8 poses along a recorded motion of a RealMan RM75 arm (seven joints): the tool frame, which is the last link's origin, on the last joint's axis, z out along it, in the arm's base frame.
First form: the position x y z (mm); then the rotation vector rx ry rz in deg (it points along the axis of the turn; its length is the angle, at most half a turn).
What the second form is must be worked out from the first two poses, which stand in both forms.
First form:
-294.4 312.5 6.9 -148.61 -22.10 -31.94
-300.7 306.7 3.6 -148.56 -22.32 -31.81
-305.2 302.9 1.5 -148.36 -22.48 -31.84
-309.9 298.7 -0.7 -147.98 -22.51 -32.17
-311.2 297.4 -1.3 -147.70 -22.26 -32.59
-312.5 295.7 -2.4 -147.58 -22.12 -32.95
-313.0 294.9 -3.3 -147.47 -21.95 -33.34
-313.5 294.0 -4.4 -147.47 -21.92 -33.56
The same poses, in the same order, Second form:
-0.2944 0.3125 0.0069 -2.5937 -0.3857 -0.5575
-0.3007 0.3067 0.0036 -2.5929 -0.3896 -0.5552
-0.3052 0.3029 0.0015 -2.5894 -0.3924 -0.5557
-0.3099 0.2987 -0.0007 -2.5827 -0.3929 -0.5615
-0.3112 0.2974 -0.0013 -2.5779 -0.3885 -0.5688
-0.3125 0.2957 -0.0024 -2.5758 -0.3861 -0.5751
-0.3130 0.2949 -0.0033 -2.5738 -0.3831 -0.5819
-0.3135 0.2940 -0.0044 -2.5738 -0.3826 -0.5857

